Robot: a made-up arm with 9 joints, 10 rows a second.
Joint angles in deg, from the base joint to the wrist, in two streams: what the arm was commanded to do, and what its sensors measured. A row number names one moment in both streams.
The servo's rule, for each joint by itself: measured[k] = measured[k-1] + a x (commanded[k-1-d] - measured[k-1]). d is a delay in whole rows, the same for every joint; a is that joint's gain. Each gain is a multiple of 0.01, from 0.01 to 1. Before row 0 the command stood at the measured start. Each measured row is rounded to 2 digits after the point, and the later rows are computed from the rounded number. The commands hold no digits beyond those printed.
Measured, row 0: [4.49 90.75 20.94 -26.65 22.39 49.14 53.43 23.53 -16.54]
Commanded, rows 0 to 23: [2.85 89.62 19.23 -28.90 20.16 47.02 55.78 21.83 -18.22]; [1.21 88.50 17.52 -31.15 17.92 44.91 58.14 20.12 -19.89]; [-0.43 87.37 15.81 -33.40 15.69 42.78 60.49 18.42 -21.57]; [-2.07 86.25 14.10 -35.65 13.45 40.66 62.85 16.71 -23.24]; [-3.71 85.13 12.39 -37.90 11.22 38.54 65.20 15.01 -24.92]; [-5.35 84.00 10.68 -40.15 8.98 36.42 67.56 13.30 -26.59]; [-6.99 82.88 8.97 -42.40 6.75 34.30 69.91 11.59 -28.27]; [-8.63 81.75 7.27 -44.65 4.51 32.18 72.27 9.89 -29.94]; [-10.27 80.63 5.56 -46.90 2.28 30.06 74.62 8.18 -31.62]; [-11.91 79.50 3.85 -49.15 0.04 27.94 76.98 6.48 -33.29]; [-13.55 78.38 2.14 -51.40 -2.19 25.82 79.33 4.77 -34.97]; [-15.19 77.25 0.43 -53.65 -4.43 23.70 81.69 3.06 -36.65]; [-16.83 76.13 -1.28 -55.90 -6.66 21.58 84.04 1.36 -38.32]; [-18.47 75.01 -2.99 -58.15 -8.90 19.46 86.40 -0.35 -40.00]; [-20.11 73.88 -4.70 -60.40 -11.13 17.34 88.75 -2.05 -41.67]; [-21.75 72.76 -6.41 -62.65 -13.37 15.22 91.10 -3.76 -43.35]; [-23.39 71.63 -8.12 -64.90 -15.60 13.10 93.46 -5.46 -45.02]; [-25.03 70.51 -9.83 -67.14 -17.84 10.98 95.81 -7.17 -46.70]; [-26.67 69.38 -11.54 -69.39 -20.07 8.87 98.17 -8.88 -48.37]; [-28.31 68.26 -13.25 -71.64 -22.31 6.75 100.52 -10.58 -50.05]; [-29.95 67.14 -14.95 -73.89 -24.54 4.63 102.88 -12.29 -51.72]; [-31.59 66.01 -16.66 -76.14 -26.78 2.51 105.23 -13.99 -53.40]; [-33.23 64.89 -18.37 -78.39 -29.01 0.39 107.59 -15.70 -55.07]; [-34.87 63.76 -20.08 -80.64 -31.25 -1.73 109.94 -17.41 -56.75]
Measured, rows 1 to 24: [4.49 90.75 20.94 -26.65 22.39 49.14 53.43 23.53 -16.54]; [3.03 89.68 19.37 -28.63 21.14 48.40 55.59 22.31 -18.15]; [1.41 88.56 17.67 -30.85 19.34 47.18 57.94 20.73 -19.82]; [-0.23 87.43 15.96 -33.09 17.30 45.64 60.29 19.07 -21.50]; [-1.87 86.31 14.25 -35.34 15.14 43.90 62.65 17.37 -23.17]; [-3.51 85.19 12.54 -37.59 12.94 42.02 65.00 15.67 -24.85]; [-5.15 84.06 10.83 -39.84 10.72 40.06 67.36 13.96 -26.52]; [-6.79 82.94 9.12 -42.09 8.50 38.04 69.71 12.25 -28.20]; [-8.43 81.81 7.42 -44.34 6.27 35.99 72.07 10.55 -29.87]; [-10.07 80.69 5.71 -46.59 4.04 33.91 74.42 8.84 -31.55]; [-11.71 79.56 4.00 -48.84 1.80 31.82 76.78 7.14 -33.22]; [-13.35 78.44 2.29 -51.09 -0.43 29.72 79.13 5.43 -34.90]; [-14.99 77.31 0.58 -53.34 -2.67 27.61 81.49 3.72 -36.58]; [-16.63 76.19 -1.13 -55.59 -4.90 25.50 83.84 2.02 -38.25]; [-18.27 75.07 -2.84 -57.84 -7.14 23.39 86.20 0.31 -39.93]; [-19.91 73.94 -4.55 -60.09 -9.37 21.27 88.55 -1.39 -41.60]; [-21.55 72.82 -6.26 -62.34 -11.61 19.15 90.90 -3.10 -43.28]; [-23.19 71.69 -7.97 -64.59 -13.84 17.03 93.26 -4.80 -44.95]; [-24.83 70.57 -9.68 -66.83 -16.08 14.91 95.61 -6.51 -46.63]; [-26.47 69.44 -11.39 -69.08 -18.31 12.80 97.97 -8.22 -48.30]; [-28.11 68.32 -13.10 -71.33 -20.55 10.68 100.32 -9.92 -49.98]; [-29.75 67.20 -14.80 -73.58 -22.78 8.56 102.68 -11.63 -51.65]; [-31.39 66.07 -16.51 -75.83 -25.02 6.44 105.03 -13.33 -53.33]; [-33.03 64.95 -18.22 -78.08 -27.25 4.32 107.39 -15.04 -55.00]
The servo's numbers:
d 1
a 0.89 0.95 0.92 0.88 0.56 0.35 0.92 0.72 0.96

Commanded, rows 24 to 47: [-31.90 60.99 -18.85 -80.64 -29.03 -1.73 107.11 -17.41 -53.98]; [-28.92 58.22 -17.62 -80.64 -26.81 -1.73 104.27 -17.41 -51.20]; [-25.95 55.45 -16.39 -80.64 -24.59 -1.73 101.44 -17.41 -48.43]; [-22.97 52.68 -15.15 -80.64 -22.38 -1.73 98.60 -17.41 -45.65]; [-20.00 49.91 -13.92 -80.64 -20.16 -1.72 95.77 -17.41 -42.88]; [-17.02 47.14 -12.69 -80.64 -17.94 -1.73 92.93 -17.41 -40.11]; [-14.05 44.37 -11.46 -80.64 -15.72 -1.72 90.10 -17.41 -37.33]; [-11.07 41.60 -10.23 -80.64 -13.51 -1.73 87.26 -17.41 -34.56]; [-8.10 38.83 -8.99 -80.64 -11.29 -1.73 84.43 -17.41 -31.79]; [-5.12 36.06 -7.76 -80.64 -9.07 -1.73 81.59 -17.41 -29.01]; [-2.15 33.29 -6.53 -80.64 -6.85 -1.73 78.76 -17.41 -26.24]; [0.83 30.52 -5.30 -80.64 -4.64 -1.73 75.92 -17.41 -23.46]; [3.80 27.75 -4.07 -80.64 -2.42 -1.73 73.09 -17.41 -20.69]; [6.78 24.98 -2.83 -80.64 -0.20 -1.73 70.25 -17.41 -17.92]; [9.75 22.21 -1.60 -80.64 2.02 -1.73 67.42 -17.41 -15.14]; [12.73 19.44 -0.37 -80.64 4.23 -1.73 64.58 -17.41 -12.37]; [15.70 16.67 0.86 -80.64 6.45 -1.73 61.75 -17.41 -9.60]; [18.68 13.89 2.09 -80.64 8.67 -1.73 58.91 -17.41 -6.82]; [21.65 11.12 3.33 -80.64 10.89 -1.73 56.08 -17.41 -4.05]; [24.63 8.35 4.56 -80.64 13.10 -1.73 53.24 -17.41 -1.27]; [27.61 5.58 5.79 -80.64 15.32 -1.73 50.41 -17.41 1.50]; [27.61 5.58 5.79 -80.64 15.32 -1.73 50.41 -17.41 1.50]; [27.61 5.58 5.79 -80.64 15.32 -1.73 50.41 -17.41 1.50]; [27.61 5.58 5.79 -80.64 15.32 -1.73 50.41 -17.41 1.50]
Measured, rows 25 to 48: [-34.67 63.82 -19.93 -80.33 -29.49 2.20 109.74 -16.75 -56.68]; [-32.20 61.13 -18.94 -80.60 -29.23 0.82 107.32 -17.23 -54.09]; [-29.28 58.37 -17.73 -80.64 -27.87 -0.07 104.51 -17.36 -51.32]; [-26.32 55.60 -16.50 -80.64 -26.03 -0.65 101.69 -17.40 -48.55]; [-23.34 52.83 -15.26 -80.64 -23.99 -1.03 98.85 -17.41 -45.77]; [-20.37 50.06 -14.03 -80.64 -21.85 -1.27 96.02 -17.41 -43.00]; [-17.39 47.29 -12.80 -80.64 -19.66 -1.43 93.18 -17.41 -40.23]; [-14.42 44.52 -11.57 -80.64 -17.45 -1.53 90.35 -17.41 -37.45]; [-11.44 41.75 -10.34 -80.64 -15.24 -1.60 87.51 -17.41 -34.68]; [-8.47 38.98 -9.10 -80.64 -13.03 -1.65 84.68 -17.41 -31.91]; [-5.49 36.21 -7.87 -80.64 -10.81 -1.68 81.84 -17.41 -29.13]; [-2.52 33.44 -6.64 -80.64 -8.59 -1.70 79.01 -17.41 -26.36]; [0.46 30.67 -5.41 -80.64 -6.38 -1.71 76.17 -17.41 -23.58]; [3.43 27.90 -4.18 -80.64 -4.16 -1.72 73.34 -17.41 -20.81]; [6.41 25.13 -2.94 -80.64 -1.94 -1.72 70.50 -17.41 -18.04]; [9.38 22.36 -1.71 -80.64 0.28 -1.72 67.67 -17.41 -15.26]; [12.36 19.59 -0.48 -80.64 2.49 -1.72 64.83 -17.41 -12.49]; [15.33 16.82 0.75 -80.64 4.71 -1.72 62.00 -17.41 -9.72]; [18.31 14.04 1.98 -80.64 6.93 -1.72 59.16 -17.41 -6.94]; [21.28 11.27 3.22 -80.64 9.15 -1.72 56.33 -17.41 -4.17]; [24.26 8.50 4.45 -80.64 11.36 -1.72 53.49 -17.41 -1.39]; [27.24 5.73 5.68 -80.64 13.58 -1.72 50.66 -17.41 1.38]; [27.57 5.59 5.78 -80.64 14.55 -1.72 50.43 -17.41 1.50]; [27.61 5.58 5.79 -80.64 14.98 -1.72 50.41 -17.41 1.50]
